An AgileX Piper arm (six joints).
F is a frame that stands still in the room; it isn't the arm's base.
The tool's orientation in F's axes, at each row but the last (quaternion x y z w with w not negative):
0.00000, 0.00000, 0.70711, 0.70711
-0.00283, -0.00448, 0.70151, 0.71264
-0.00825, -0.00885, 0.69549, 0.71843
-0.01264, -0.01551, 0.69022, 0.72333
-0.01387, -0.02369, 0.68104, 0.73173
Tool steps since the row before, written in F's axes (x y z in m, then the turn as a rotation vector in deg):
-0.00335, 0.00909, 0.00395, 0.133, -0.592, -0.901
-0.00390, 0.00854, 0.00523, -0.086, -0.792, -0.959
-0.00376, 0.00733, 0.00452, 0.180, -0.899, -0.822
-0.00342, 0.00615, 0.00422, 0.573, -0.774, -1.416
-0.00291, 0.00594, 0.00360, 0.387, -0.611, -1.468
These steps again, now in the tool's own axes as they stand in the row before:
0.00909, 0.00335, 0.00395, -0.592, -0.133, -0.901
0.00849, 0.00398, 0.00525, -0.796, 0.083, -0.956
0.00721, 0.00389, 0.00461, -0.894, -0.189, -0.826
0.00600, 0.00353, 0.00433, -0.753, -0.552, -1.435
0.00577, 0.00314, 0.00368, -0.605, -0.352, -1.479

